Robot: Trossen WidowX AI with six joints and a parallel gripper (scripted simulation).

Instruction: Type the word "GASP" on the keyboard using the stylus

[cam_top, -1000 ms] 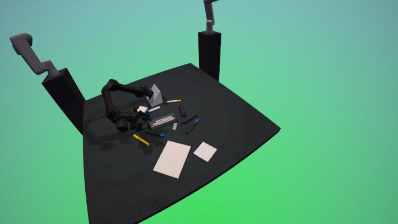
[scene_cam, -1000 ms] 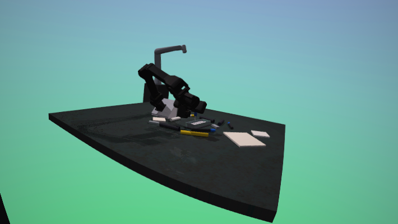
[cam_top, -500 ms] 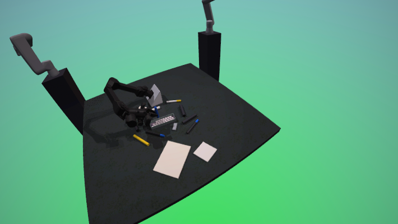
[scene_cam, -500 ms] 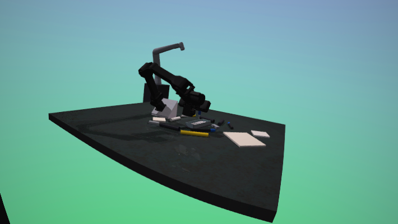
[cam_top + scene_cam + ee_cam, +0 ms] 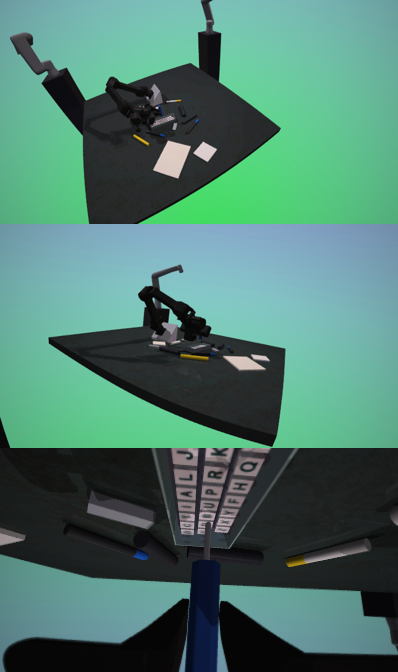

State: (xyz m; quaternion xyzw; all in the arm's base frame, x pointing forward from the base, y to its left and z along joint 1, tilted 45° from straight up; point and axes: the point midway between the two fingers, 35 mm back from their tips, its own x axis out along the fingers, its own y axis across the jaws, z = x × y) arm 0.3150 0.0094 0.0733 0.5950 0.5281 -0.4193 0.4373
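The grey block is 9 cm ahead of my gripper tip, 5 cm to the left of it and 9 cm below it. Round my gripper tip: blue stylus (1 cm below); then yellow marker (7 cm ahead, 20 cm to the right, 8 cm below); then white yellow-tipped pen (17 cm behind, 17 cm to the left, 9 cm below).
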